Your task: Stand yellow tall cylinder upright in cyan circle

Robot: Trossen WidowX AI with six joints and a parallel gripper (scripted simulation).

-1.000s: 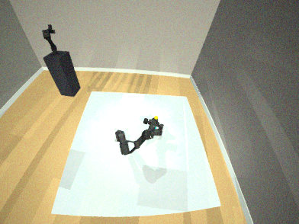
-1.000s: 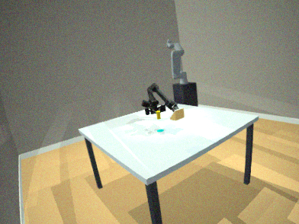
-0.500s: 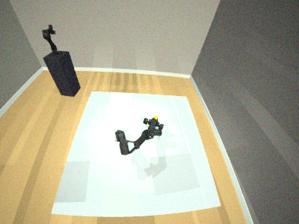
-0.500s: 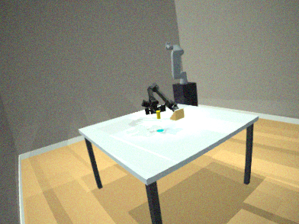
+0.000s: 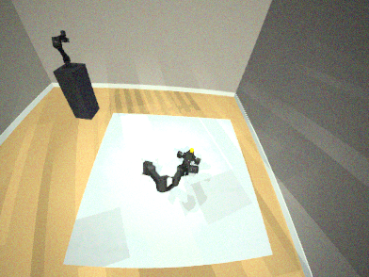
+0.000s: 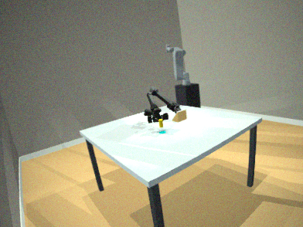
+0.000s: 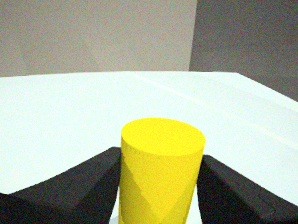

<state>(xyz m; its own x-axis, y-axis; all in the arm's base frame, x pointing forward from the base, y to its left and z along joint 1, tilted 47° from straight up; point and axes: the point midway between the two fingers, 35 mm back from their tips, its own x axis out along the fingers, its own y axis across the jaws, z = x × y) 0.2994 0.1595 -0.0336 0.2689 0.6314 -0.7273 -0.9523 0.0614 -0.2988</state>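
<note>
The yellow tall cylinder is 2 cm below my gripper tip. Also, from my gripper tip: cyan circle: 10 cm below.
</note>
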